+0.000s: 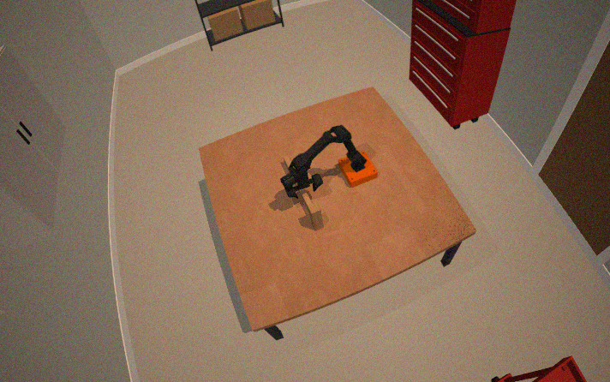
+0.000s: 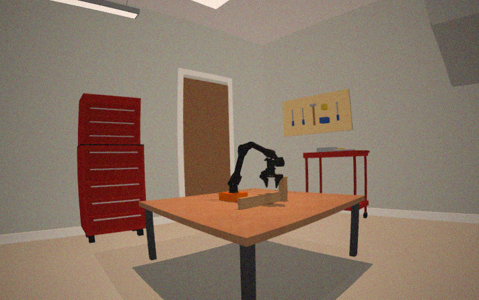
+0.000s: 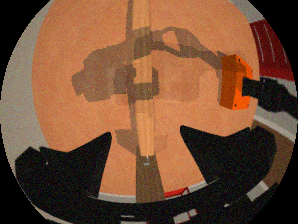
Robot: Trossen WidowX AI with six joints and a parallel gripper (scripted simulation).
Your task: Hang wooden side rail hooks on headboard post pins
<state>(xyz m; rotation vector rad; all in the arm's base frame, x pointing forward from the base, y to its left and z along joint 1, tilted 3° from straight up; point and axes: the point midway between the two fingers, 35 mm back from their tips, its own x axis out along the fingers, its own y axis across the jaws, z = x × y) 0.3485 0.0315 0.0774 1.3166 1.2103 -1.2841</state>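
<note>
Now: gripper tip 13 cm to the right of the headboard post, 3 cm above it and 2 cm short of it.
</note>
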